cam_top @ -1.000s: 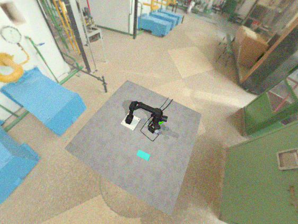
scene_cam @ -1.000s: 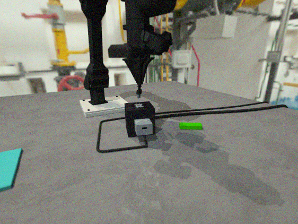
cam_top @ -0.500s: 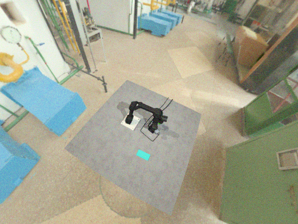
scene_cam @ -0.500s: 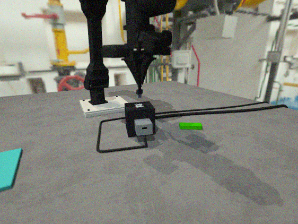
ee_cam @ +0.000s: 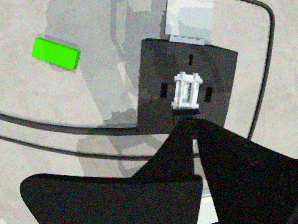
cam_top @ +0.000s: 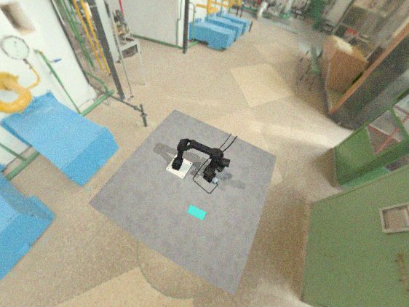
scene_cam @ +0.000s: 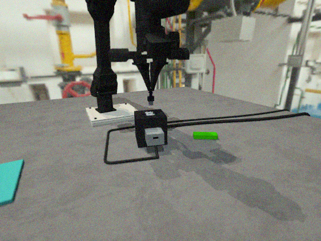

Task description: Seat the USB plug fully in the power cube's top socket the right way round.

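The black USB plug lies 20 mm below my gripper tip. Also, from my gripper tip: teal card: 330 mm to the right, 130 mm below, 10 mm behind; green block: 130 mm to the left, 130 mm below, 70 mm ahead; white-rimmed socket: 70 mm below, 10 mm to the right.
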